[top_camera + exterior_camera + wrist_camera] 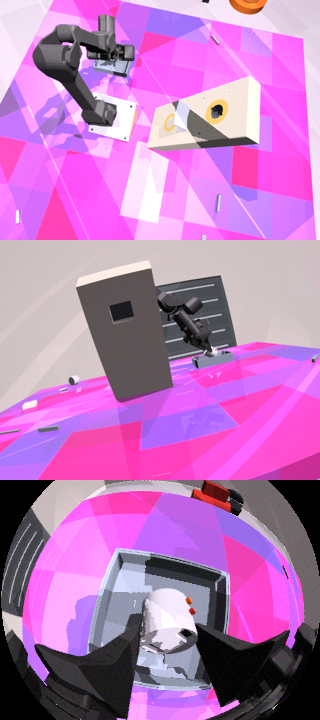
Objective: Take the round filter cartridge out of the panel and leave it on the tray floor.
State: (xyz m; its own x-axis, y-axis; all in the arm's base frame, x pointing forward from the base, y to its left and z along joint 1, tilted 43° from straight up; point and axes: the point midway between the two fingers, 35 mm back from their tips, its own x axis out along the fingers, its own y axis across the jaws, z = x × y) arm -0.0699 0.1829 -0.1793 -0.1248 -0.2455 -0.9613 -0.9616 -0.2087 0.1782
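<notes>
Now: gripper tip right at the round filter cartridge. The rest, counted from my gripper tip: service panel 40 cm ahead, 25 cm to the right, 14 cm above; then tray 1 cm to the left, 4 cm below.
</notes>
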